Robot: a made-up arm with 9 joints.
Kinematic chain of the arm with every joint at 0, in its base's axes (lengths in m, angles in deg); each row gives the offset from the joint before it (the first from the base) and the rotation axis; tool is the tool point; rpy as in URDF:
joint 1: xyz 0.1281 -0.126 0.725 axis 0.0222 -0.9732 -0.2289
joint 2: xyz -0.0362 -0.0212 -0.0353 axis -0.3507 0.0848 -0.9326
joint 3: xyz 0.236 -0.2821 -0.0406 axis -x
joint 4: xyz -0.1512 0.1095 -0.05 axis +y
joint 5: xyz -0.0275 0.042 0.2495 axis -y
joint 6: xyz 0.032 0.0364 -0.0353 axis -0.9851 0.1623 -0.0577
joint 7: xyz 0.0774 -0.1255 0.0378 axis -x
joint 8: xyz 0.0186 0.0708 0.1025 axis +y
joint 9: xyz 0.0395 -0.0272 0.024 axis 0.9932 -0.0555 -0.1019
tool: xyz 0.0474 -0.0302 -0.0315 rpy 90 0 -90
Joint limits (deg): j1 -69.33..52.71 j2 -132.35..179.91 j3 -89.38..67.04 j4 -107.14..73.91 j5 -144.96..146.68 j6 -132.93..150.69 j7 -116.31..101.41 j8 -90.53..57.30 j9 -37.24..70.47
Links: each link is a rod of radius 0.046 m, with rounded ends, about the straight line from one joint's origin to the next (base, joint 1, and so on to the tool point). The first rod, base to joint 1, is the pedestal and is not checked.
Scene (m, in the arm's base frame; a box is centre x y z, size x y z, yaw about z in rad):
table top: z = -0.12
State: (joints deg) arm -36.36 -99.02 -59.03 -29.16 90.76 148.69 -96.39 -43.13 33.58
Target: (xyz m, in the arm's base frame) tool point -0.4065 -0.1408 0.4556
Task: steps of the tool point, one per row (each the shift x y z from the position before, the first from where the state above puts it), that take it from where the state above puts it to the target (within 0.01 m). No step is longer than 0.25 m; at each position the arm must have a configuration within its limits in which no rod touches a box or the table.
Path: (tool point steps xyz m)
1: -0.1838 -0.1079 0.0380
2: -0.2177 -0.0455 0.0159
3: -0.2244 0.0260 -0.0122
4: -0.2008 0.0956 -0.0374
5: -0.1515 0.1526 -0.0511
6: -0.0861 0.1878 -0.0486

